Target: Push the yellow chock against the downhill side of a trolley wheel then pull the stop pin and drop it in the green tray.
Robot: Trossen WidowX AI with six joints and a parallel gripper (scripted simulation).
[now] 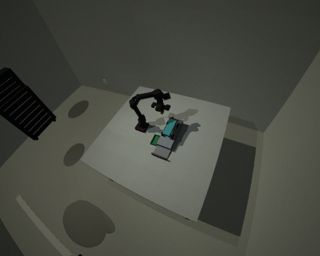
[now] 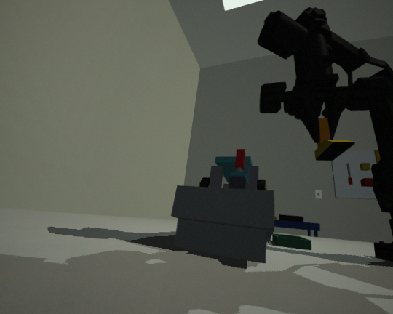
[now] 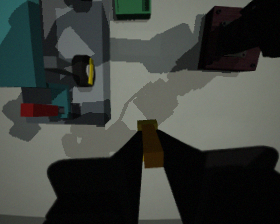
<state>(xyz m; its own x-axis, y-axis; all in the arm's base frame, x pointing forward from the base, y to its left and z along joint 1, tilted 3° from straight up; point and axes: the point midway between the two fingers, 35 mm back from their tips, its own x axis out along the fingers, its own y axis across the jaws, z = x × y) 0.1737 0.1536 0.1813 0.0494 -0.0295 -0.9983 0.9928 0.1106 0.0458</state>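
The red-headed stop pin lies 130 mm ahead of my gripper tip, 40 mm below it and 10 mm to the right of it. The rest, counted from my gripper tip: grey ramp block: 150 mm ahead, 130 mm to the right, 130 mm below; yellow chock: 20 mm to the left, 10 mm below; teal trolley: 150 mm ahead, 120 mm to the right, 60 mm below.
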